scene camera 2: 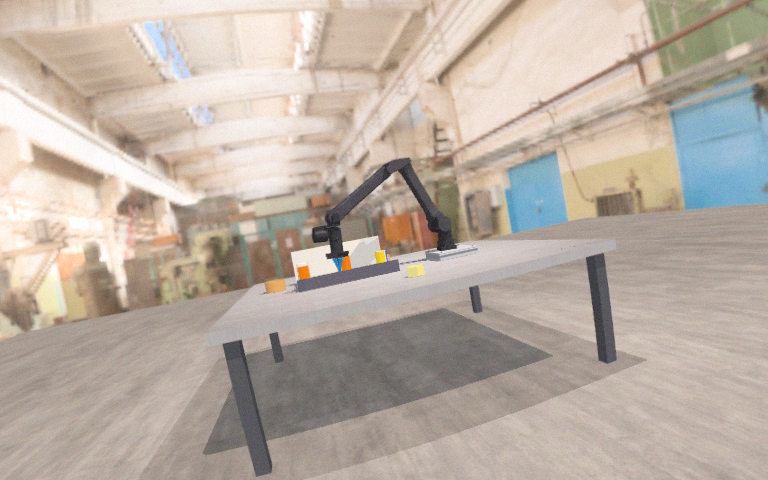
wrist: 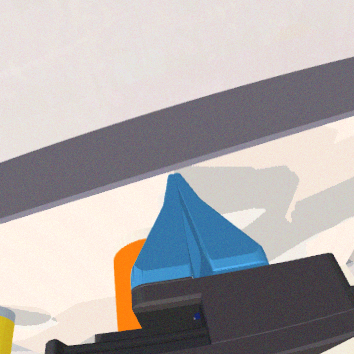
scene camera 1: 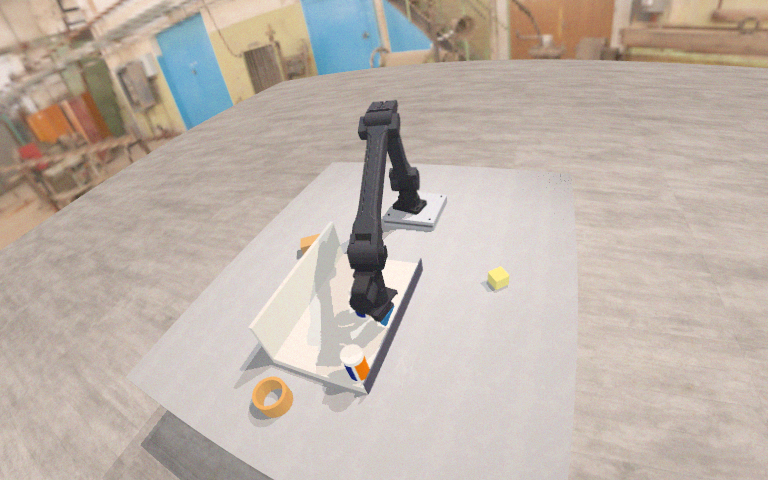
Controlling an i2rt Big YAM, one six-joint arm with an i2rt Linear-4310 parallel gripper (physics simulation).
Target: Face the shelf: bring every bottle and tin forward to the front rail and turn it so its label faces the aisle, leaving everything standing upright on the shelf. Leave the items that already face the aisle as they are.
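Pixels of known places: gripper, fingertip midpoint: (scene camera 2: pixel 340 274) (wrist: pixel 173 180) (scene camera 1: pixel 384 324); arm's base, origin of the base link: (scene camera 2: pixel 446 248) (scene camera 1: pixel 409 206).
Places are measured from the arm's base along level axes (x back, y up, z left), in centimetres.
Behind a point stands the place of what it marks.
Note:
The shelf has a white back panel (scene camera 1: pixel 291 294) {x -62.1, y 8.2, z -2.2 cm} (scene camera 2: pixel 312 258) {x -68.6, y 7.9, z -0.8 cm} and a dark front rail (scene camera 1: pixel 391 330) {x -54.7, y 0.0, z 26.6 cm} (scene camera 2: pixel 363 272) {x -43.5, y -1.2, z 24.1 cm} (wrist: pixel 175 140) {x -54.0, y -0.3, z 26.4 cm}. My gripper (scene camera 1: pixel 376 312) {x -53.9, y -0.2, z 23.7 cm} (scene camera 2: pixel 337 264) {x -53.9, y -0.2, z 23.7 cm} (wrist: pixel 173 180) {x -53.9, y -0.2, z 23.7 cm} hangs low over the middle of the shelf, just behind the rail, its blue fingers pressed together with nothing between them. An orange-labelled bottle (scene camera 2: pixel 346 263) {x -50.6, y 3.6, z 18.0 cm} (wrist: pixel 123 281) {x -49.8, y 2.4, z 17.4 cm} stands just beside the fingers, partly hidden by them. A white-lidded tin (scene camera 1: pixel 354 363) {x -71.0, y 8.0, z 28.5 cm} (scene camera 2: pixel 303 271) {x -68.8, y 4.5, z 28.9 cm} with an orange and blue label stands at the rail at one end. A yellow item (scene camera 2: pixel 380 256) {x -34.5, y 3.3, z 9.9 cm} (wrist: pixel 5 333) {x -36.8, y 1.2, z 7.8 cm} stands toward the other end.
An orange tape ring (scene camera 1: pixel 272 396) {x -86.9, y -3.8, z 6.5 cm} (scene camera 2: pixel 274 286) {x -86.4, y -1.1, z 14.8 cm} lies on the table outside the shelf's end. A yellow cube (scene camera 1: pixel 498 277) {x -24.3, y -0.1, z 45.7 cm} (scene camera 2: pixel 414 270) {x -23.4, y -1.5, z 47.7 cm} lies in front of the rail. An orange block (scene camera 1: pixel 308 241) {x -35.2, y 1.0, z -24.3 cm} sits behind the back panel. The arm's base plate (scene camera 1: pixel 415 209) {x -2.9, y 1.3, z 4.5 cm} is beyond the shelf.

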